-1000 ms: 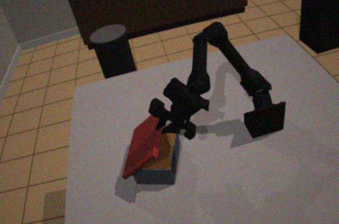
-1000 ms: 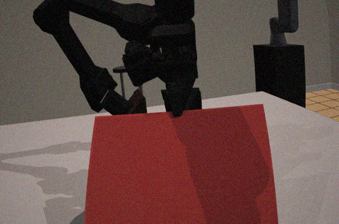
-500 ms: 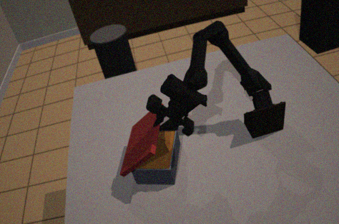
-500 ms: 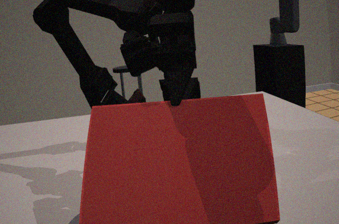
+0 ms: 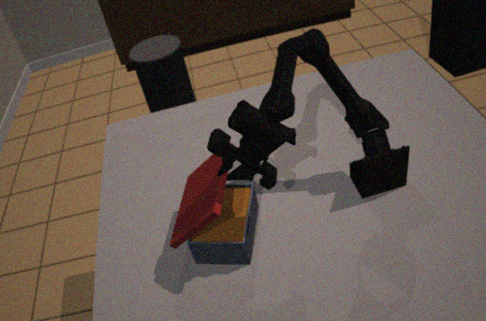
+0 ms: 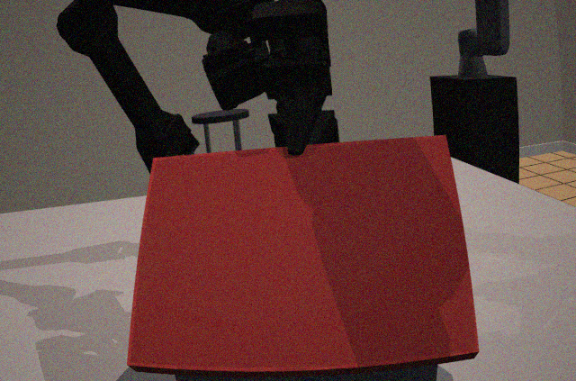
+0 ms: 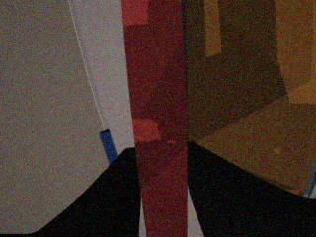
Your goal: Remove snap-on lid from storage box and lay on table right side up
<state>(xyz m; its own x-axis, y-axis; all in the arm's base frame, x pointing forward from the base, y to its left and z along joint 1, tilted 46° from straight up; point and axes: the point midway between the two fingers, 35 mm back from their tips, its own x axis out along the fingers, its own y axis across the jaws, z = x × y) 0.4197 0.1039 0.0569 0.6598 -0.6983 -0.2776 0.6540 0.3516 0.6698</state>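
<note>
Right now my gripper tip is 60 mm short of the lid, 50 mm above it and 20 mm to the left of it. From my gripper tip the other things lie so: storage box: 170 mm below, 30 mm ahead, 10 mm to the right.
</note>
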